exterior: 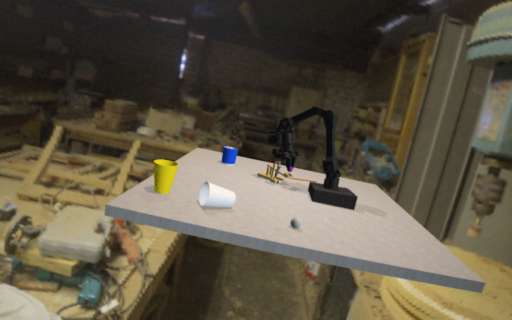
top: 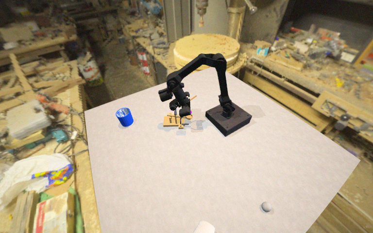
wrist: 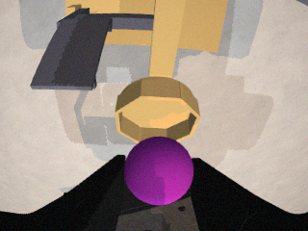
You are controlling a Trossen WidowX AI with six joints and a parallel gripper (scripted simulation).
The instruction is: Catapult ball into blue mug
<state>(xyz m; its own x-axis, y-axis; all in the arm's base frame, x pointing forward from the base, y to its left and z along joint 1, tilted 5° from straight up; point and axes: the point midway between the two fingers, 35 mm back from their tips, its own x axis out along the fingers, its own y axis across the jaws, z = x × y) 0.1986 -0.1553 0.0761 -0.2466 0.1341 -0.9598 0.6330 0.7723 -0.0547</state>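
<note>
Now: gripper tip 60 mm short of the wooden catapult, 30 mm to the left of it and 30 mm above it. The rest, counted from my gripper tip: blue mug 330 mm ahead, 280 mm to the right, 50 mm below; thin orange stick 160 mm to the right, 140 mm behind, 80 mm below; magenta ball 10 mm above.
</note>
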